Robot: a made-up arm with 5 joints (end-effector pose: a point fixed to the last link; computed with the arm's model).
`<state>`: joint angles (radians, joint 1 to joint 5).
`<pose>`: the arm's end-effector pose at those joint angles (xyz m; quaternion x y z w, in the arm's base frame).
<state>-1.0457 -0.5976 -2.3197 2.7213 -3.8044</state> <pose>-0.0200 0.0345 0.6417 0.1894 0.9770 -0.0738 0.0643</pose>
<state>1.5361 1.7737 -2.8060 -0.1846 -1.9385</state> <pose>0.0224 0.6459 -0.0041 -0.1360 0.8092 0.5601 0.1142</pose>
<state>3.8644 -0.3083 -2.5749 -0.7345 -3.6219</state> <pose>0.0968 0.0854 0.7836 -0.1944 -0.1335 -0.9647 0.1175</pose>
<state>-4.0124 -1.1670 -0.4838 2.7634 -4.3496</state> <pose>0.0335 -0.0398 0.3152 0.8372 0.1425 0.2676 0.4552</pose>
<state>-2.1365 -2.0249 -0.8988 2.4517 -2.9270</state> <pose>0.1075 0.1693 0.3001 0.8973 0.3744 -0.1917 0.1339</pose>
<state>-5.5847 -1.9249 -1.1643 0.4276 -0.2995</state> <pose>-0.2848 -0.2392 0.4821 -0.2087 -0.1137 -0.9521 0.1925</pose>
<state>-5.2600 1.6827 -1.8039 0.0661 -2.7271</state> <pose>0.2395 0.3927 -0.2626 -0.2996 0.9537 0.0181 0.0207</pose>
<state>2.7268 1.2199 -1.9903 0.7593 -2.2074</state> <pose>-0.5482 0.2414 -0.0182 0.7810 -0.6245 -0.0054 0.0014</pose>
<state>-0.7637 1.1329 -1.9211 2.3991 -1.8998</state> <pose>0.3155 -0.3021 0.0339 -0.5840 -0.3727 0.1708 0.7006</pose>
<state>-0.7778 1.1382 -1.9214 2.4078 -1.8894</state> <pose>0.3104 -0.3057 0.0324 -0.5843 -0.3629 0.1706 0.7055</pose>
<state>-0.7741 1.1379 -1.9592 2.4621 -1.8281</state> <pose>0.3146 -0.3075 0.0427 -0.5894 -0.3430 0.1949 0.7050</pose>
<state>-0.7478 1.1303 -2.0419 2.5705 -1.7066</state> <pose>0.3295 -0.3056 0.0679 -0.5992 -0.3115 0.2485 0.6944</pose>
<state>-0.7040 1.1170 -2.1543 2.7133 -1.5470</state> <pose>0.3503 -0.2974 0.1047 -0.6104 -0.2737 0.3202 0.6708</pose>
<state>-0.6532 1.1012 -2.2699 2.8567 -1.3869</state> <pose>0.3700 -0.2832 0.1445 -0.6203 -0.2383 0.3911 0.6368</pose>
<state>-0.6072 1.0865 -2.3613 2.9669 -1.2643</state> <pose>0.3843 -0.2670 0.1773 -0.6275 -0.2139 0.4441 0.6027</pose>
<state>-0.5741 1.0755 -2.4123 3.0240 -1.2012</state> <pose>0.3929 -0.2541 0.1966 -0.6324 -0.2050 0.4716 0.5794</pose>
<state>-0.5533 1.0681 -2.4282 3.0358 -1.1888</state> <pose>0.3981 -0.2459 0.2039 -0.6356 -0.2090 0.4786 0.5686</pose>
